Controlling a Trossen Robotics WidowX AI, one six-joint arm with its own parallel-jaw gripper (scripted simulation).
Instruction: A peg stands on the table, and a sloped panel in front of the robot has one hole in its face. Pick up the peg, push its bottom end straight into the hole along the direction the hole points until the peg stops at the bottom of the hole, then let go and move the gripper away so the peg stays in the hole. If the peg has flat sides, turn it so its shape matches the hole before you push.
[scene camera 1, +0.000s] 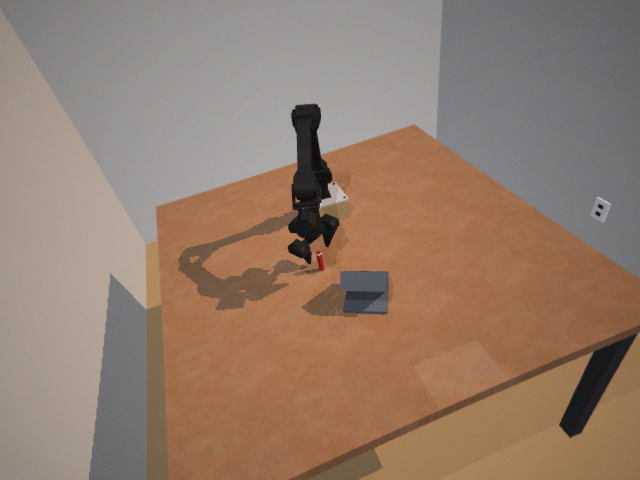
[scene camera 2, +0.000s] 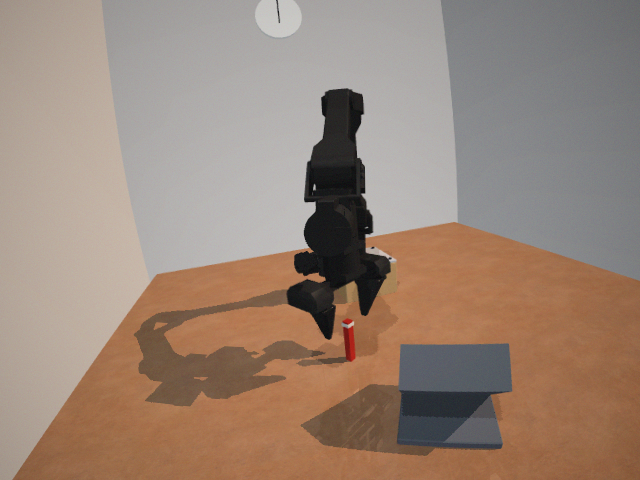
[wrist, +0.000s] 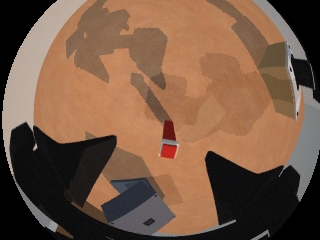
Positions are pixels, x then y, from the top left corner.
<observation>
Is my gripper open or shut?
Open.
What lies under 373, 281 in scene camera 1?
A grey sloped panel.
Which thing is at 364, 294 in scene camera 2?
My gripper.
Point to a grey sloped panel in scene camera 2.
At 459, 369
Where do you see my gripper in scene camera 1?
At 318, 255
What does my gripper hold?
Nothing.
</observation>
